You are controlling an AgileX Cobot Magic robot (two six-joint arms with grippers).
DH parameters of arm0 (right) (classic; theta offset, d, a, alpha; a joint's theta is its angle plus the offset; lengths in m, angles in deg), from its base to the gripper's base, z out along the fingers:
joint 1: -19.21 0.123 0 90
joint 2: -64.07 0 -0.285 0
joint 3: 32.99 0 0.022 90
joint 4: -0.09 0.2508 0 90
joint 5: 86.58 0 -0.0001 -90
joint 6: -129.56 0.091 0 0
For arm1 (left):
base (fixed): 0 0 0 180
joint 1: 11.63 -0.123 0 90
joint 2: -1.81 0 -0.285 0
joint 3: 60.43 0 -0.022 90
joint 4: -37 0.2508 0 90
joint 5: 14.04 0 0.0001 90
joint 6: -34.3 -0.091 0 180
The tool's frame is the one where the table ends.
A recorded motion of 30 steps. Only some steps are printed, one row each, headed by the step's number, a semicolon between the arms.
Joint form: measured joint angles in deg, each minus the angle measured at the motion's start. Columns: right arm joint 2, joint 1, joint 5, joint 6, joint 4, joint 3; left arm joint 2, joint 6, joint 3, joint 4, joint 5, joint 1.
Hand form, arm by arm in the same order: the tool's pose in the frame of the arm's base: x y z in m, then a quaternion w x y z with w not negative. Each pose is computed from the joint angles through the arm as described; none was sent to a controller.
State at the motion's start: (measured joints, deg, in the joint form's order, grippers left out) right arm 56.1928 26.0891 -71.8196 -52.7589 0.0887 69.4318; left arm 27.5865 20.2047 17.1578 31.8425 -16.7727 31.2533
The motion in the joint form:
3: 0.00 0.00 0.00 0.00 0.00 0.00; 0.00 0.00 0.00 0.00 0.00 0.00
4: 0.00 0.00 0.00 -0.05 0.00 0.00; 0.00 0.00 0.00 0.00 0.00 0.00
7: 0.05 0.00 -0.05 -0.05 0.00 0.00; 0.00 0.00 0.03 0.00 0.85 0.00
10: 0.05 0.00 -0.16 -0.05 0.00 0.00; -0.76 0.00 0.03 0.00 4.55 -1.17
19: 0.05 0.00 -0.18 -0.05 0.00 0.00; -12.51 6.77 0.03 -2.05 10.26 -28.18
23: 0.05 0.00 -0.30 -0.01 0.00 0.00; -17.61 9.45 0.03 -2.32 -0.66 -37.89
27: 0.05 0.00 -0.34 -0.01 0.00 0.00; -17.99 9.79 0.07 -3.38 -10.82 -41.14
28: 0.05 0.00 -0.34 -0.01 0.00 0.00; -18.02 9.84 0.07 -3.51 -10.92 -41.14
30: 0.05 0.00 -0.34 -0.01 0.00 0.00; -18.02 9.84 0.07 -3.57 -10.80 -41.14
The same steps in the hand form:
3: 0.0551 0.0066 0.1876 0.64084 -0.06153 0.76478 0.02551; 0.0582 -0.0546 0.1851 0.57454 0.35037 0.71818 -0.17711
4: 0.0551 0.0066 0.1876 0.64085 -0.06186 0.76476 0.02523; 0.0582 -0.0546 0.1851 0.57454 0.35037 0.71818 -0.17711
7: 0.0551 0.0066 0.1878 0.64152 -0.06181 0.76420 0.02525; 0.0586 -0.0548 0.1862 0.58012 0.34812 0.71449 -0.17827
10: 0.0551 0.0066 0.1879 0.64225 -0.06176 0.76358 0.02528; 0.0604 -0.0535 0.1929 0.61168 0.32885 0.69696 -0.17873
19: 0.0551 0.0066 0.1880 0.64239 -0.06176 0.76347 0.02529; 0.0624 -0.0148 0.2169 0.74122 0.08008 0.66050 -0.08894
23: 0.0551 0.0066 0.1881 0.64318 -0.06144 0.76282 0.02554; 0.0571 -0.0057 0.2051 0.71050 0.01606 0.70165 -0.05122
27: 0.0551 0.0067 0.1882 0.64344 -0.06142 0.76260 0.02555; 0.0556 -0.0049 0.1894 0.64885 -0.00363 0.75953 -0.04577
28: 0.0551 0.0067 0.1882 0.64344 -0.06142 0.76260 0.02555; 0.0555 -0.0049 0.1893 0.64833 -0.00454 0.75989 -0.04703
30: 0.0551 0.0067 0.1882 0.64344 -0.06142 0.76260 0.02555; 0.0556 -0.0049 0.1894 0.64911 -0.00494 0.75920 -0.04739

